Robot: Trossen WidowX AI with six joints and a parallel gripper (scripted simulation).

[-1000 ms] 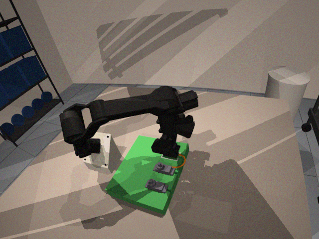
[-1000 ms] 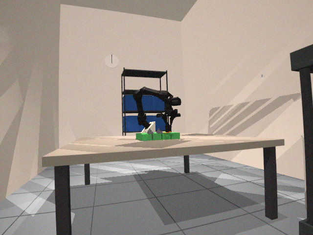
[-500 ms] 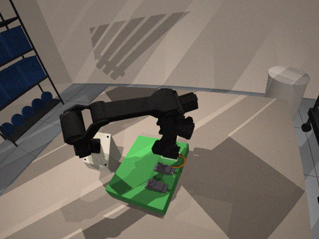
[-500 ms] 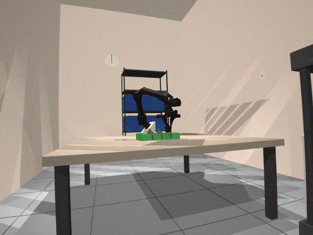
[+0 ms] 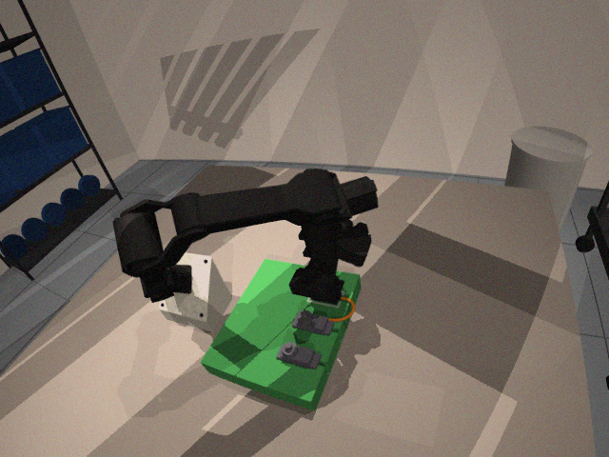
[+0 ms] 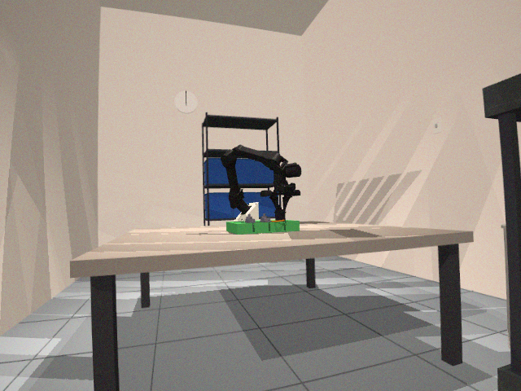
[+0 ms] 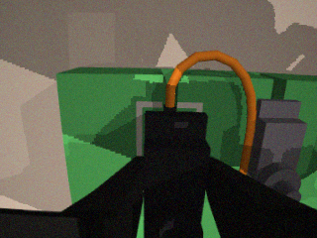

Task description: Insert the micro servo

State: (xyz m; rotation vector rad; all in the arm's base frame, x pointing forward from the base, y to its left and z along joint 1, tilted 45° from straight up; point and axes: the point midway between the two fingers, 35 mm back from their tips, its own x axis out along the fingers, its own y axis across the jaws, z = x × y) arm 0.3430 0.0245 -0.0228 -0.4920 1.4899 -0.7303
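Right now my gripper tip is 130 mm past the green deck, 60 mm to the left of it and 70 mm above it.
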